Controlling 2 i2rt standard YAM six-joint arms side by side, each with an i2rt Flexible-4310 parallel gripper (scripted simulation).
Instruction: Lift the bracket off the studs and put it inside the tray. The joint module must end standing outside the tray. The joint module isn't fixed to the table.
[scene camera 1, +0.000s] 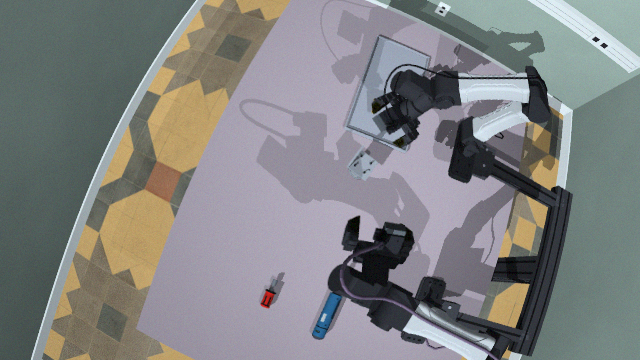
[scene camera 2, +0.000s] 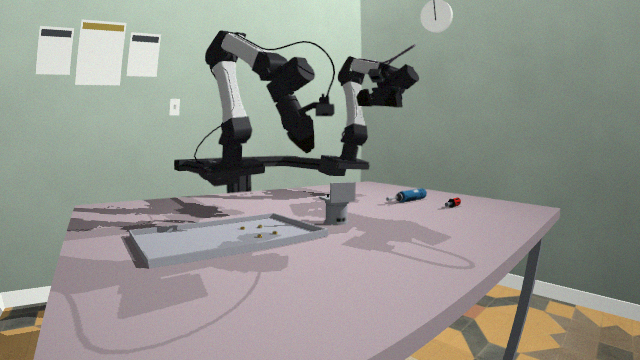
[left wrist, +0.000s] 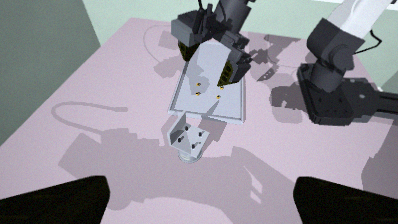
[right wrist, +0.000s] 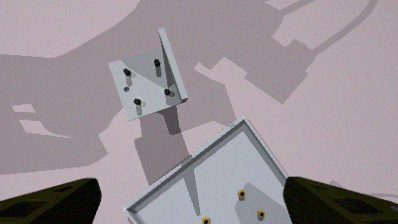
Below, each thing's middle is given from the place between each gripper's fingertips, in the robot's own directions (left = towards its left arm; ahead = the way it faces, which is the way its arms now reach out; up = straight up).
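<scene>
The tray (scene camera 2: 176, 240) sits 230 mm to the right of my right hand (scene camera 2: 310, 151), 190 mm below it and 20 mm behind it. As for the grey L-shaped bracket (right wrist: 146, 82), I find it 20 mm ahead of my right hand, 90 mm to the left of it and 120 mm below it.
The tray is 520 mm to the right of my left hand (scene camera 2: 372, 103), 340 mm below it and 10 mm ahead of it. My left hand itself is 200 mm to the left of the bracket, 40 mm short of it and 270 mm above it.
</scene>
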